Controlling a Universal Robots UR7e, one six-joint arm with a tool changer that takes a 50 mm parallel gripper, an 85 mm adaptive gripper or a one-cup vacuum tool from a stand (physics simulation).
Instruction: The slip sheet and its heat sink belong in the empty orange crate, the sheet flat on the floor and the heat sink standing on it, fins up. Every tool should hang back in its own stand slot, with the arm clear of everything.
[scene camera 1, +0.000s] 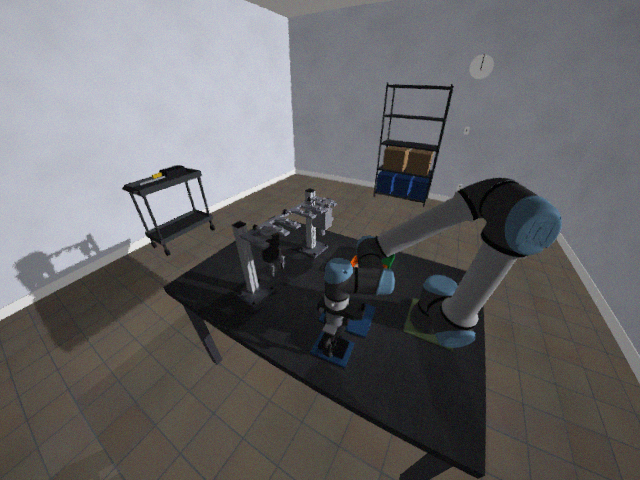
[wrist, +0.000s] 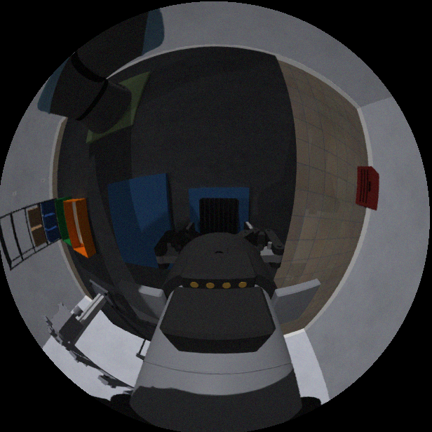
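Seen in the pictures: arm's base at its link origin: (scene camera 1: 427, 319).
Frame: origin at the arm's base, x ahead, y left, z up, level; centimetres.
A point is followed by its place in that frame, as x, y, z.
The black heat sink (scene camera 1: 341, 347) {22.3, 34.3, 2.4} (wrist: 219, 212) sits fins up on the smaller blue mat (scene camera 1: 342, 361) {19.6, 37.3, -0.2} (wrist: 194, 193). My gripper (scene camera 1: 330, 350) (wrist: 219, 227), the adaptive one, points down at the heat sink, its fingers open on either side in the wrist view; whether they reach down beside it is hard to tell. The orange crate (scene camera 1: 354, 261) {45.6, -15.2, 0.3} (wrist: 88, 227) is mostly hidden behind the arm in the scene view. A pale sheet (wrist: 77, 220), apparently the slip sheet, shows partly inside the crate in the wrist view.
A larger blue mat (scene camera 1: 362, 323) {22.0, 18.4, -0.1} (wrist: 145, 215) lies beside the smaller one. A green crate (scene camera 1: 390, 260) {30.0, -30.2, -0.9} (wrist: 61, 206) stands behind the orange one. The tool stand's posts (scene camera 1: 249, 268) {71.3, 34.5, 15.2} (scene camera 1: 310, 235) {73.2, -10.3, 9.6} rise at the table's left and back; a dark fingered tool (scene camera 1: 272, 254) {59.8, 29.7, 25.4} hangs at the near post.
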